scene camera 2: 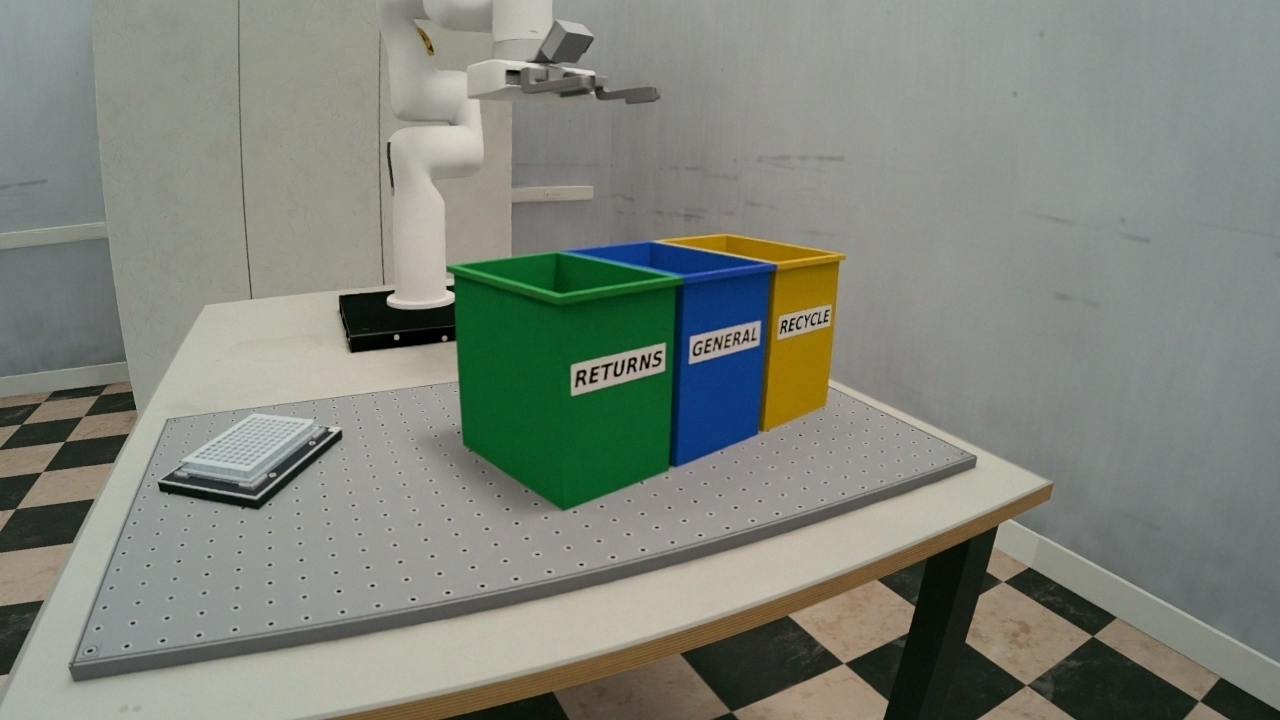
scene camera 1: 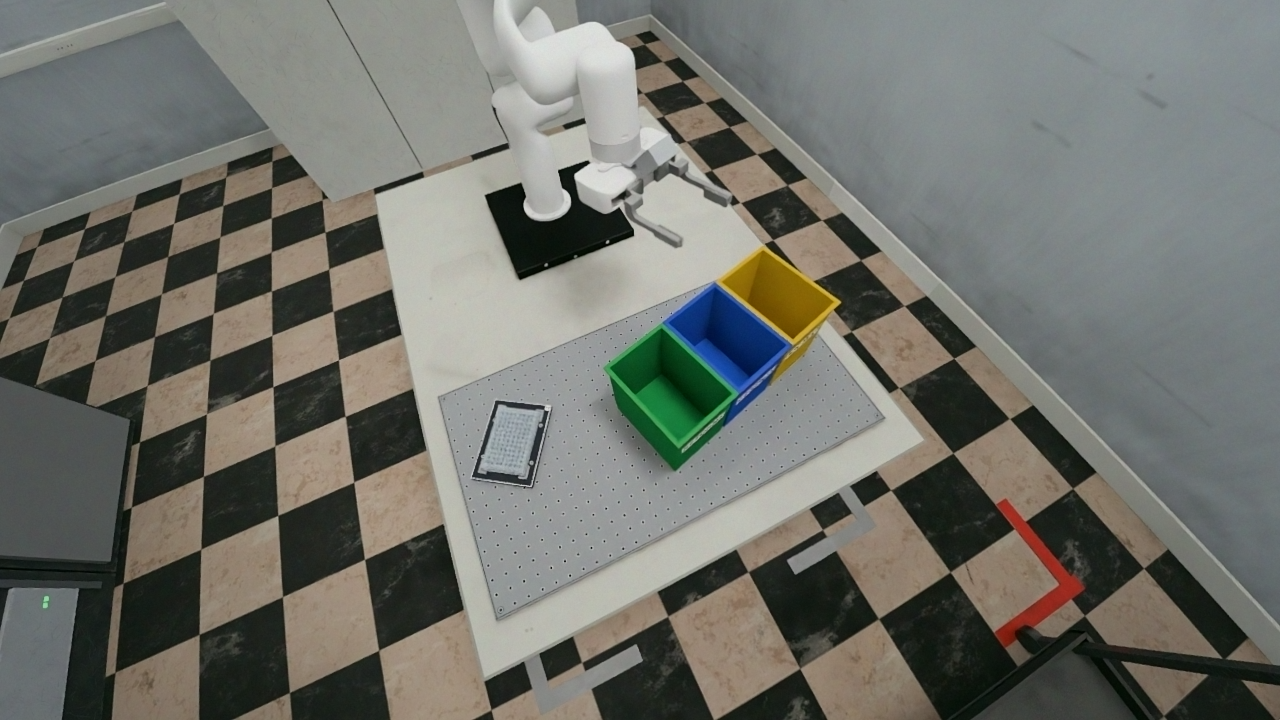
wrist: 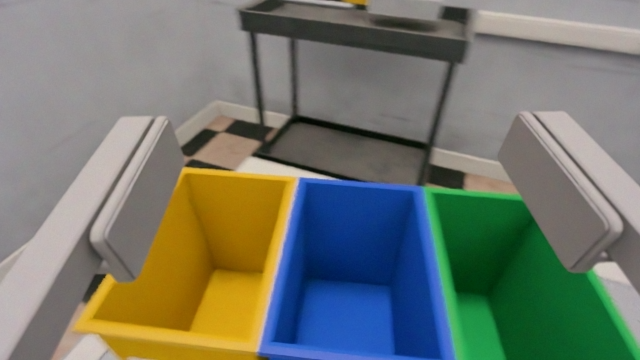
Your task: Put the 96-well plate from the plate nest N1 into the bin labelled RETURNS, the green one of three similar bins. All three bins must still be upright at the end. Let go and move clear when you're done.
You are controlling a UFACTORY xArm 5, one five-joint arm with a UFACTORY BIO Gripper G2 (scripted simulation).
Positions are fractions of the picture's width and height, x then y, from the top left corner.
Labels:
clear 96-well plate: scene camera 2 0.20, 0.62; scene camera 1 0.41, 0.59; not seen in the wrist view (out of frame)
green returns bin: scene camera 2 0.44, 0.55; scene camera 1 0.53, 0.55; wrist 0.78, 0.79
blue general bin: scene camera 2 0.56, 0.45; scene camera 1 0.57, 0.47; wrist 0.55, 0.74

